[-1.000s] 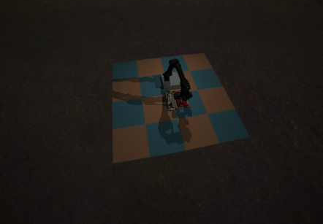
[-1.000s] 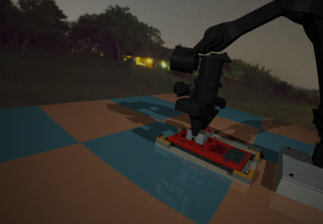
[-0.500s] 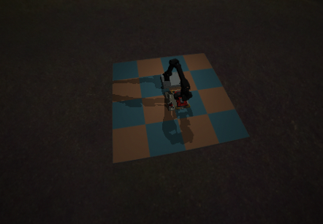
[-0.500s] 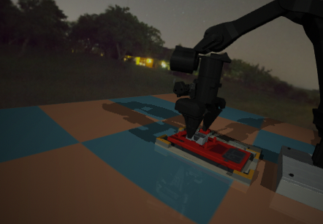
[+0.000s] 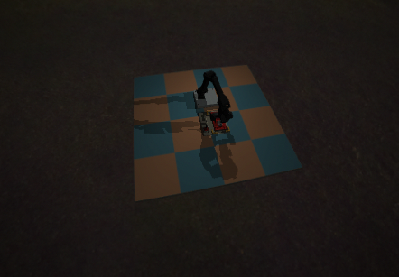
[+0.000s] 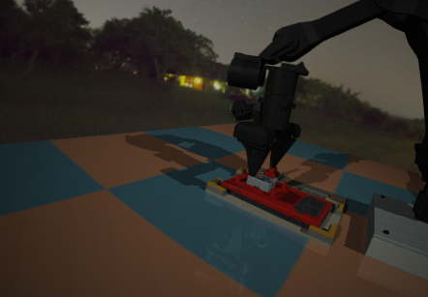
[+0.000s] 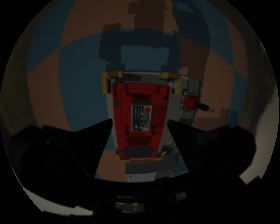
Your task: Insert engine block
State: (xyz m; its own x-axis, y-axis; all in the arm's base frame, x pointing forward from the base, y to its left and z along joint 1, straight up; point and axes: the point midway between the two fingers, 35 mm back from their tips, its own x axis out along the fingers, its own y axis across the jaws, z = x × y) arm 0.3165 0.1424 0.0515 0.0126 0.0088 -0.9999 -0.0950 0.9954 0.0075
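Right now the dark square block is 3 cm below my gripper tip. The rest, counted from my gripper tip: black upright post: 4 cm ahead, 12 cm to the right, 2 cm below.
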